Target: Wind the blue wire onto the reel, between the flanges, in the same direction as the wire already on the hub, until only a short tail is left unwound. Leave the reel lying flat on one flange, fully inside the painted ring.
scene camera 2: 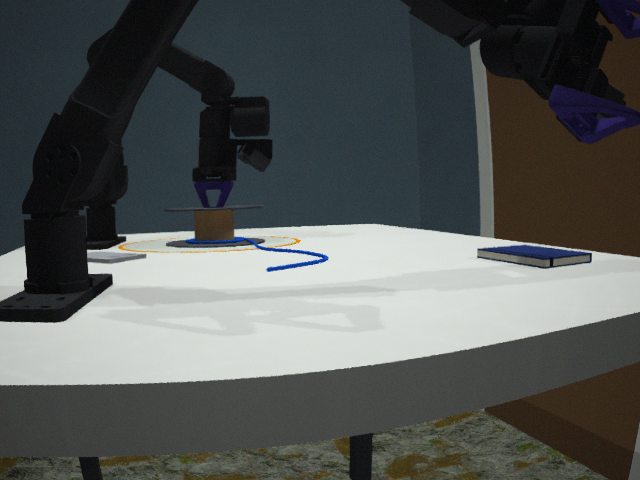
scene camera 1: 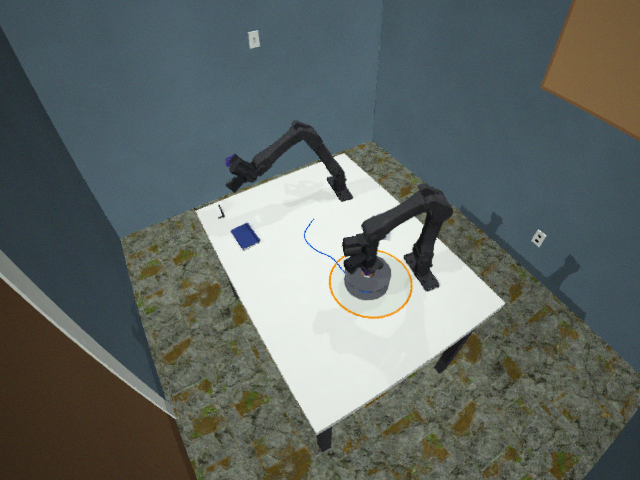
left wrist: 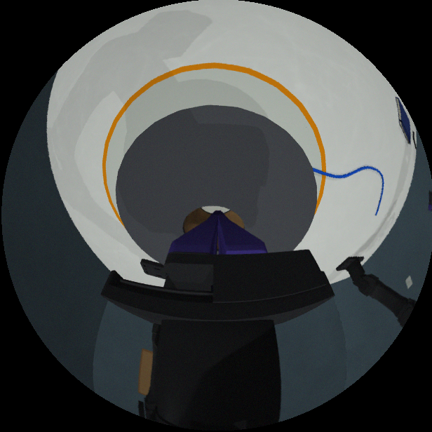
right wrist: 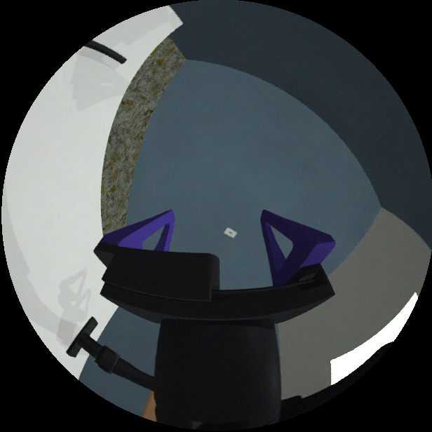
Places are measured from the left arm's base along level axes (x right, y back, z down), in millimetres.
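Pixels of known places: left gripper, fingertip midpoint: (scene camera 2: pixel 213 222) (scene camera 1: pixel 367 275); left arm's base, origin of the base link: (scene camera 2: pixel 101 245) (scene camera 1: pixel 420 271); right arm's base, origin of the base link: (scene camera 2: pixel 59 299) (scene camera 1: pixel 339 188).
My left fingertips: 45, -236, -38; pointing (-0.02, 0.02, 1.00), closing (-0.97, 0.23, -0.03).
Observation:
Ahead of a thing's pixels: the offset from my left fingertips to its top centre, as dx, dy, dz. "spot": to the spot under its first point.
The reel {-3, -1, -27} (scene camera 1: pixel 364 285) (scene camera 2: pixel 214 224) (left wrist: pixel 192 155) lies flat on one flange, inside the orange painted ring {spot: -167, -50, +37} (scene camera 1: pixel 373 317) (left wrist: pixel 215 65). The blue wire {spot: +319, -159, +32} (scene camera 1: pixel 304 236) (scene camera 2: pixel 325 257) (left wrist: pixel 383 182) is wound low around the tan hub in scene camera 2. Its loose length leaves between the flanges, crosses the ring and curves over the table. My left gripper (scene camera 1: pixel 367 272) (scene camera 2: pixel 213 206) (left wrist: pixel 217 215) is shut and empty, pointing down with its fingertips at the hub's top opening; how deep they reach is unclear. My right gripper (right wrist: pixel 217 214) is open and empty, raised near the table's far left corner in scene camera 1.
A blue book {+422, -411, +26} (scene camera 1: pixel 245 236) (scene camera 2: pixel 537 254) (left wrist: pixel 403 120) lies left of the wire in scene camera 1. A black bent object {+636, -500, +30} (scene camera 1: pixel 221 212) (right wrist: pixel 107 51) lies near the far left corner. A flat grey item {+225, +165, +32} (scene camera 2: pixel 116 256) lies near the arm bases in scene camera 2.

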